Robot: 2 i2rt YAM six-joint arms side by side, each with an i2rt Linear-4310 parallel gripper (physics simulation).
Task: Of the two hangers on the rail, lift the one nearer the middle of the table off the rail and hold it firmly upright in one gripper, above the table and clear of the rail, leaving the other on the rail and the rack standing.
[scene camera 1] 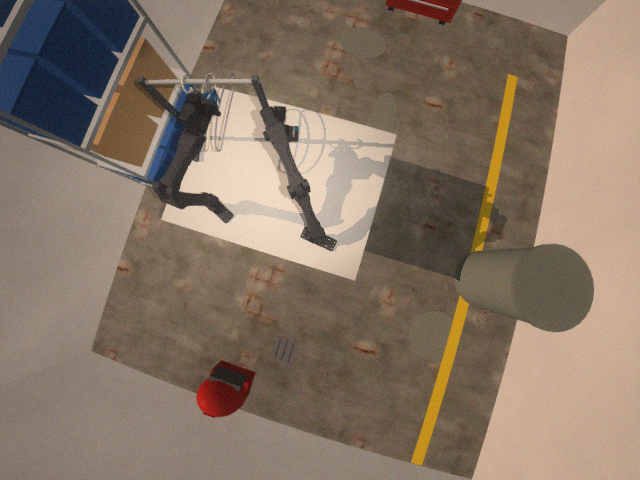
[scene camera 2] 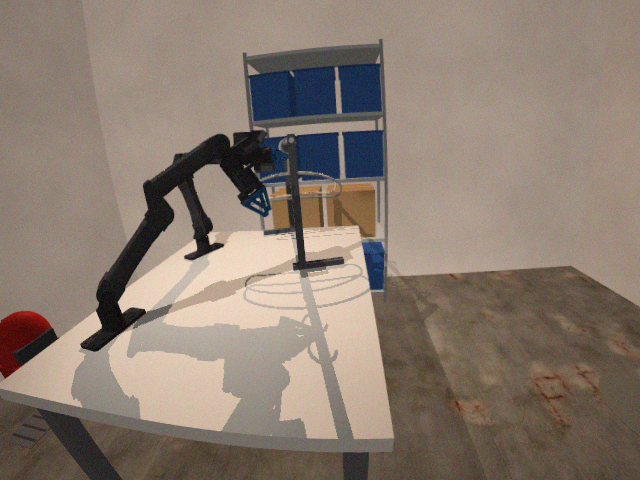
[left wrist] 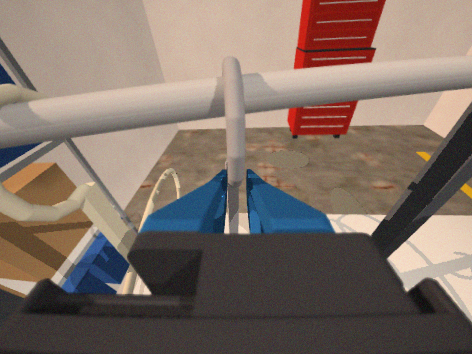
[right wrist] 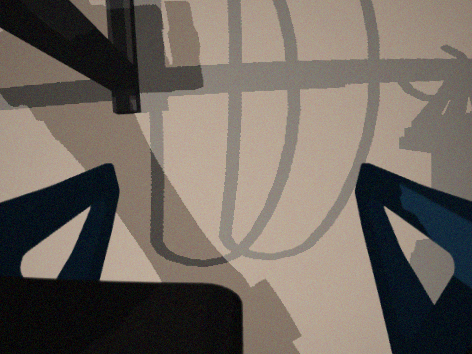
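Note:
The rail (scene camera 1: 232,81) (left wrist: 150,107) sits on the standing black rack (scene camera 2: 297,217). The grey hanger (left wrist: 235,125), nearer the table's middle, has its hook over the rail. My left gripper (scene camera 1: 210,96) (scene camera 2: 281,155) (left wrist: 236,176) is shut on its neck just below the hook; its lower part is mostly hidden in the left wrist view. The cream hanger (left wrist: 30,212) hangs on the rail to the left in that view. My right gripper (scene camera 2: 261,206) (right wrist: 237,177) is open and empty above the table (scene camera 2: 206,413), beside the rack's near post.
A shelf unit (scene camera 2: 385,206) with blue bins and brown boxes stands behind the far table end. A red cabinet (left wrist: 335,30) stands beyond the rail. The rack's right post (scene camera 1: 261,93) is close to my right arm.

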